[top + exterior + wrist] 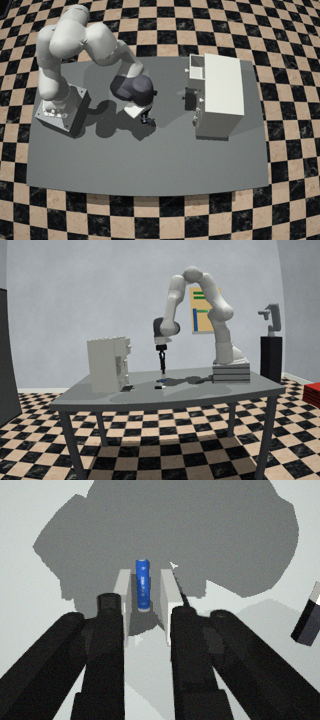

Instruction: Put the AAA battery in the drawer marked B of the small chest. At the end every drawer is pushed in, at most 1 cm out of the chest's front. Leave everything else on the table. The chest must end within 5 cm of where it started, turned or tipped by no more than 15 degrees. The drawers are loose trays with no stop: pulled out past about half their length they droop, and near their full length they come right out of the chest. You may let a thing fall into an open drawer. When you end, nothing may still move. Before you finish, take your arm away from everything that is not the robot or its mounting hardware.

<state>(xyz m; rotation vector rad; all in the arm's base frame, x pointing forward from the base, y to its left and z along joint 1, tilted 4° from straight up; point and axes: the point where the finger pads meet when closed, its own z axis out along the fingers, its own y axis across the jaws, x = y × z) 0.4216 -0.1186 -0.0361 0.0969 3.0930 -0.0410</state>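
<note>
Right now my hand is 5 cm above the blue AAA battery. Also, from my hand: black-and-white block 4 cm ahead, 17 cm to the left, 5 cm below; then drawer 30 cm ahead, 12 cm to the left, 19 cm above.
</note>
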